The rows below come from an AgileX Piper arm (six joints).
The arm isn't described. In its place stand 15 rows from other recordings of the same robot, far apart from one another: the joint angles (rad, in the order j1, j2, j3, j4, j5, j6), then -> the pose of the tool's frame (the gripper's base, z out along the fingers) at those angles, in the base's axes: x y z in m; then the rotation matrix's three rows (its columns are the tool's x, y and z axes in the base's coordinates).
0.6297, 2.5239, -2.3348, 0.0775, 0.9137, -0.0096 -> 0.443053 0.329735 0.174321; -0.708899 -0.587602 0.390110; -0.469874 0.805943 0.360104; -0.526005 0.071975 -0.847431
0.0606, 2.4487, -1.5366, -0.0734, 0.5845, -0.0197 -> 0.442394 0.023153 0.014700; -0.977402 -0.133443 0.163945; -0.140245 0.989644 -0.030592; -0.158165 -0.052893 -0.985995
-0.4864, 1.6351, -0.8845, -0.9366, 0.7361, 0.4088 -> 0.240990 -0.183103 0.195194; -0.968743 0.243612 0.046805; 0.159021 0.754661 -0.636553; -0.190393 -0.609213 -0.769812
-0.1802, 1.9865, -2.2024, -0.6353, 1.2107, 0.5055 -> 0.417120 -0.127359 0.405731; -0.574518 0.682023 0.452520; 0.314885 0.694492 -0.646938; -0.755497 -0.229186 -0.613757
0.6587, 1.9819, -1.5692, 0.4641, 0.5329, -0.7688 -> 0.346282 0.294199 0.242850; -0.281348 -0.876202 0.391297; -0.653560 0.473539 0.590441; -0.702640 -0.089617 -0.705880
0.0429, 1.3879, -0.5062, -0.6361, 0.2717, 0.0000 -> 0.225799 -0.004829 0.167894; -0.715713 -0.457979 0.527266; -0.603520 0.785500 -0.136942; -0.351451 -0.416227 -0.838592
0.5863, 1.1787, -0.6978, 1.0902, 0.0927, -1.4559 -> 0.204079 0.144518 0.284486; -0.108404 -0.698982 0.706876; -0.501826 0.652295 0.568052; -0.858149 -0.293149 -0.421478
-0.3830, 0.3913, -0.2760, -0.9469, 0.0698, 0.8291 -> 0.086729 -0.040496 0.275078; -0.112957 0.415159 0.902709; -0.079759 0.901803 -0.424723; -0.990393 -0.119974 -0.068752
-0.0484, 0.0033, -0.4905, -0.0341, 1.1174, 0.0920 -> -0.005952 -0.002504 0.270265; -0.508631 0.114066 0.853395; 0.101674 0.992207 -0.072021; -0.854960 0.050135 -0.516265
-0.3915, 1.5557, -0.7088, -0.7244, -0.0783, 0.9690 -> 0.279788 -0.110396 0.190585; -0.494296 0.479325 0.725203; 0.467285 0.849973 -0.243292; -0.733019 0.218618 -0.644119
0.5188, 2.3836, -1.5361, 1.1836, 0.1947, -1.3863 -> 0.416223 0.256423 0.065883; -0.506344 -0.713122 0.484842; -0.524622 0.700972 0.483125; -0.684388 -0.009731 -0.729053
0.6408, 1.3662, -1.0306, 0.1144, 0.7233, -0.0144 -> 0.220587 0.173088 0.292250; -0.703900 -0.581629 0.407717; -0.436070 0.806960 0.398320; -0.560685 0.102584 -0.821650
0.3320, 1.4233, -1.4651, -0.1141, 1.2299, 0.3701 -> 0.271358 0.083225 0.381486; -0.886649 0.011521 0.462299; 0.036895 0.998265 0.045884; -0.460968 0.057739 -0.885536
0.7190, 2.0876, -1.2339, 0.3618, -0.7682, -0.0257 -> 0.358726 0.284249 0.188559; -0.130947 -0.434764 0.890973; 0.191624 0.870664 0.453017; -0.972694 0.230053 -0.030700
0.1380, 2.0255, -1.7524, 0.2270, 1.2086, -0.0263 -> 0.418899 0.077513 0.247563; -0.981664 -0.118688 0.149162; -0.081723 0.968991 0.233190; -0.172214 0.216724 -0.960923
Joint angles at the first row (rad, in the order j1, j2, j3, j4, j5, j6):
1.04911 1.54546 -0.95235 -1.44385 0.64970 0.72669
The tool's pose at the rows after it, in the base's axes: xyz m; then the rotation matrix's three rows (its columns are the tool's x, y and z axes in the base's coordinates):
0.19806 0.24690 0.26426; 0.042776 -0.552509 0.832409; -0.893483 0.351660 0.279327; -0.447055 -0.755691 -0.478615
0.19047 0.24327 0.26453; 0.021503 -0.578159 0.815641; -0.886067 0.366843 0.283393; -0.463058 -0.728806 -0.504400
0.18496 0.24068 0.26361; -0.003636 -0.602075 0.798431; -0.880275 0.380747 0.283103; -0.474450 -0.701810 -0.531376
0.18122 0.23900 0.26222; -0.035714 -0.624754 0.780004; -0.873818 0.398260 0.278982; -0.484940 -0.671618 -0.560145
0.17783 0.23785 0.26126; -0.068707 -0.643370 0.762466; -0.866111 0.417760 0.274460; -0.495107 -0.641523 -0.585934
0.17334 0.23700 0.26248; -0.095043 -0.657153 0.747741; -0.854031 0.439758 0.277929; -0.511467 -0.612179 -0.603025
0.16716 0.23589 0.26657; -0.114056 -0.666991 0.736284; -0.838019 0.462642 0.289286; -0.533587 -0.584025 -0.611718
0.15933 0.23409 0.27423; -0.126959 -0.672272 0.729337; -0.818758 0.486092 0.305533; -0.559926 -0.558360 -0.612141
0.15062 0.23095 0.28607; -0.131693 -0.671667 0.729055; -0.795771 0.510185 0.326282; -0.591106 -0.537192 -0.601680
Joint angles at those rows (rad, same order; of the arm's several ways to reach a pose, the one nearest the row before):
1.06623 1.51127 -0.93073 -1.37916 0.64941 0.70909
1.07992 1.48553 -0.91427 -1.31816 0.64969 0.68834
1.08928 1.46915 -0.90364 -1.25863 0.65079 0.66762
1.09437 1.46010 -0.89953 -1.19583 0.65279 0.64705
1.09963 1.45302 -0.89820 -1.13731 0.65776 0.63119
1.10926 1.44063 -0.89748 -1.08919 0.66338 0.62506
1.12496 1.41952 -0.89720 -1.04810 0.67221 0.62408
1.14741 1.38883 -0.89998 -1.01186 0.68961 0.62443
1.17424 1.34821 -0.90769 -0.98452 0.71551 0.62532

